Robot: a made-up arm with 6 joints.
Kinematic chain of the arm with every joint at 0, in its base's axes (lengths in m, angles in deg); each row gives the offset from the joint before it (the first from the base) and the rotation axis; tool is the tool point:
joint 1: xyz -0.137 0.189 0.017 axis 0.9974 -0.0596 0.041
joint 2: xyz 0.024 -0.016 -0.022 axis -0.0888 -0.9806 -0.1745
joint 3: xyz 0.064 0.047 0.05 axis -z
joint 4: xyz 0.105 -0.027 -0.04 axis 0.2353 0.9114 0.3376
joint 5: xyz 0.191 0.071 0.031 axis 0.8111 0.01 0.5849
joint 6: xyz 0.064 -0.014 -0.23 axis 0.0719 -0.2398 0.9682
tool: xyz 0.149 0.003 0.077
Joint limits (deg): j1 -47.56..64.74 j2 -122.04..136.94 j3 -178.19..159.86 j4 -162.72..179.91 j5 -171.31..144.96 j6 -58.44..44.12
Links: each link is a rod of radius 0.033 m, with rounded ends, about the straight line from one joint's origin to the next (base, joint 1, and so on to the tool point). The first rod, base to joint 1, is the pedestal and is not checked.
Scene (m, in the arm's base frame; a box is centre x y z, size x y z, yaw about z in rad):
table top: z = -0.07
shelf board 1: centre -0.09 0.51 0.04 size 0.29 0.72 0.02 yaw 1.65
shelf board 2: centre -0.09 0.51 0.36 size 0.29 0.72 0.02 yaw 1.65
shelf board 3: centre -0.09 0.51 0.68 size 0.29 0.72 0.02 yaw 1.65
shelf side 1: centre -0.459 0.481 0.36 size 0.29 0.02 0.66 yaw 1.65
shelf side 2: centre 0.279 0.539 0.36 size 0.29 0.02 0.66 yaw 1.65
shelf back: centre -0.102 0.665 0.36 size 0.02 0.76 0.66 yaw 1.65
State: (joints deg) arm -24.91 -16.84 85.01 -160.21 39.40 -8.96
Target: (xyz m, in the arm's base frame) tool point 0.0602 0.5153 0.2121
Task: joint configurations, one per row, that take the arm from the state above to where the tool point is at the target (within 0.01 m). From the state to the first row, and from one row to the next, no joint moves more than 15 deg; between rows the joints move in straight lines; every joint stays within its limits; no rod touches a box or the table.
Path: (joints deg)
1: -29.29 -8.11 80.76 -159.79 36.49 -11.91
2: -33.67 0.62 76.51 -159.37 33.57 -14.85

